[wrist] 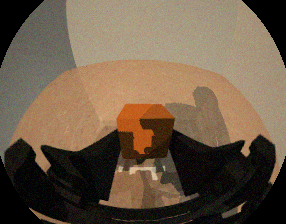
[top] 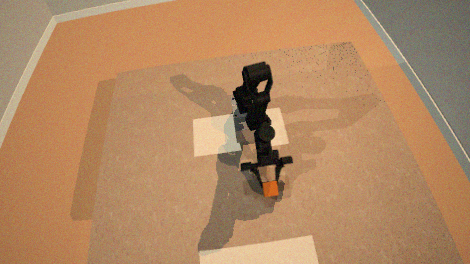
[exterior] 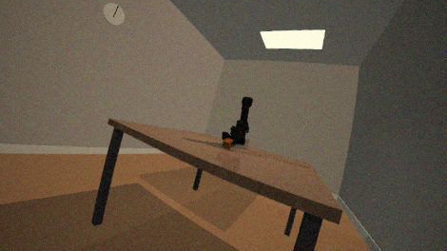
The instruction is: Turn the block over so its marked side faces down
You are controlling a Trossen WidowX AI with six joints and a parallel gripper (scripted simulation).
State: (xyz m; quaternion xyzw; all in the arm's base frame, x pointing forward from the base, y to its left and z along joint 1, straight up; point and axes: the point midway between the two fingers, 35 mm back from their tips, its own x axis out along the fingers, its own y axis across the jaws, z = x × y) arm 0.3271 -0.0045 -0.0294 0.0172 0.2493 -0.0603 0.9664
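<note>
Now: the orange block 1 cm below my gripper tip.
</note>
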